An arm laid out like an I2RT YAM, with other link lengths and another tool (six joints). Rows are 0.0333 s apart.
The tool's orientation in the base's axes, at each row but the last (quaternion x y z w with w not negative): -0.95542 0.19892 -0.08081 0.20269; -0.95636 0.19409 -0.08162 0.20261; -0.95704 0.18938 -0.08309 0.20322; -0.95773 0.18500 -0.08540 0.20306; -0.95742 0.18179 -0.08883 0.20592; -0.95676 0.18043 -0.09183 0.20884; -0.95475 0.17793 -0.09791 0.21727; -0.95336 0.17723 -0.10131 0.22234; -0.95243 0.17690 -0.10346 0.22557; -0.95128 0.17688 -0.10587 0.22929; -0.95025 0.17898 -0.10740 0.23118; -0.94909 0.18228 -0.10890 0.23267
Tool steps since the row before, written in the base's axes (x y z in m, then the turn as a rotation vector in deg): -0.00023 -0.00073 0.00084 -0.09 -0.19 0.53; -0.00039 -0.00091 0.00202 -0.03 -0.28 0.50; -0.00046 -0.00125 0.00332 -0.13 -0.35 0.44; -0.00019 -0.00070 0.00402 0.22 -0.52 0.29; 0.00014 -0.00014 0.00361 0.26 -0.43 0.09; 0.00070 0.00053 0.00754 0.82 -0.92 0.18; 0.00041 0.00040 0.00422 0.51 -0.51 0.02; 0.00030 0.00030 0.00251 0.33 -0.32 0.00; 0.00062 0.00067 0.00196 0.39 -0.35 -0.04; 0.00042 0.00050 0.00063 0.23 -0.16 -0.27; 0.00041 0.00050 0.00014 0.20 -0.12 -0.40; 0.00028 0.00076 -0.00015 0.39 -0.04 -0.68
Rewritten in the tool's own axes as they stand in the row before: 0.00015 0.00034 -0.00107 0.04 -0.03 -0.57; 0.00017 0.00005 -0.00224 0.12 0.04 -0.56; 0.00035 -0.00019 -0.00356 0.06 0.15 -0.55; 0.00045 -0.00104 -0.00393 0.43 0.25 -0.40; 0.00053 -0.00146 -0.00326 0.41 0.25 -0.17; 0.00120 -0.00393 -0.00639 1.12 0.45 -0.29; 0.00069 -0.00236 -0.00348 0.67 0.27 -0.08; 0.00045 -0.00149 -0.00201 0.43 0.17 -0.03; 0.00054 -0.00165 -0.00128 0.49 0.20 0.01; 0.00027 -0.00084 -0.00023 0.24 0.19 0.24; 0.00020 -0.00060 0.00020 0.18 0.23 0.36; -0.00007 -0.00064 0.00052 0.29 0.25 0.69
